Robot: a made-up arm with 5 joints.
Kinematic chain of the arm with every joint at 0, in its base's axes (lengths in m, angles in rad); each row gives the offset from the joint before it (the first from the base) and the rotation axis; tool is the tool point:
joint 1: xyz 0 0 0.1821 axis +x
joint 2: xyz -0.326 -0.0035 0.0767 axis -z
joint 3: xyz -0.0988 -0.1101 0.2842 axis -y
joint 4: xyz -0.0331 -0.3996 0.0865 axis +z
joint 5: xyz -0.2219 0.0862 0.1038 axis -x
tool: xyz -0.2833 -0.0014 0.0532
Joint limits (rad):
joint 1: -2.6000..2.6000
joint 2: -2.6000..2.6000
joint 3: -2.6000..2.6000
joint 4: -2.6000..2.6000
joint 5: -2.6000..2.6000
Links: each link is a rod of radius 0.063 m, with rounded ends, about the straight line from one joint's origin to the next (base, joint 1, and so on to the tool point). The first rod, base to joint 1, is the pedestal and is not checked.
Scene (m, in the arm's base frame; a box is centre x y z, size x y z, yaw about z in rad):
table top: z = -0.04
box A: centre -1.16 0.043 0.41 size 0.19 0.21 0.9 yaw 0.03
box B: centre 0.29 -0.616 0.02 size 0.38 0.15 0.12 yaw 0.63
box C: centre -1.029 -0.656 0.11 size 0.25 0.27 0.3 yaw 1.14
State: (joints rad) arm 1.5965 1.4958 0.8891 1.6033 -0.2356
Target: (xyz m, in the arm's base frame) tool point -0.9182 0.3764 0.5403
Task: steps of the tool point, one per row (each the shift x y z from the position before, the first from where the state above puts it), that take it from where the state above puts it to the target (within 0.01 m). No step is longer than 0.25 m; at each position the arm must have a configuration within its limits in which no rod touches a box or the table.
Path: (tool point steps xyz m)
1: 0.0474 -0.0158 0.1024
2: 0.0699 -0.0358 0.0943
3: 0.0924 -0.0534 0.0805
4: 0.1146 -0.0675 0.0603
5: 0.1357 -0.0768 0.0340
6: 0.0000 0.0995 0.0806
7: 0.0017 0.1143 0.0657
8: 0.0025 0.1275 0.0462
9: 0.0028 0.1367 0.0224
10: 0.0027 0.1405 -0.0047
11: 0.0018 0.1374 -0.0336
12: 0.0007 0.1266 -0.0617
13: -0.0167 0.1310 -0.1734
14: -0.0079 0.0628 -0.2052

